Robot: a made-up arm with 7 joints. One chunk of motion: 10 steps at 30 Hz.
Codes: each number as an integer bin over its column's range. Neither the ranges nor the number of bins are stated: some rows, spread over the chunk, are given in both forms.
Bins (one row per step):
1: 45 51 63 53 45 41 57
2: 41 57 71 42 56 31 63
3: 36 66 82 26 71 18 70
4: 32 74 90 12 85 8 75
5: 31 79 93 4 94 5 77
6: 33 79 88 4 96 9 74
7: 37 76 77 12 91 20 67
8: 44 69 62 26 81 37 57
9: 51 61 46 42 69 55 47
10: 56 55 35 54 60 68 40
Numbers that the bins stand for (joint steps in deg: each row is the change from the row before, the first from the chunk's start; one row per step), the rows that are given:
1: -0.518 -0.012 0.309 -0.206 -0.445 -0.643 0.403
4: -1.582 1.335 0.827 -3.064 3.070 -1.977 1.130
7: -1.173 1.453 0.578 -3.064 3.597 -1.492 0.807
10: 0.382 0.222 -0.228 -0.136 0.873 0.447 -0.284
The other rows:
2: -0.845 0.339 0.463 -0.973 0.521 -1.047 0.645
3: -1.255 0.867 0.674 -2.088 1.839 -1.573 0.928
5: -1.664 1.628 0.885 -3.621 3.861 -2.098 1.211
6: -1.500 1.628 0.789 -3.621 4.036 -1.936 1.090
8: -0.600 1.042 0.290 -2.088 2.718 -0.805 0.403
9: -0.027 0.574 -0.017 -0.973 1.664 -0.078 -0.001

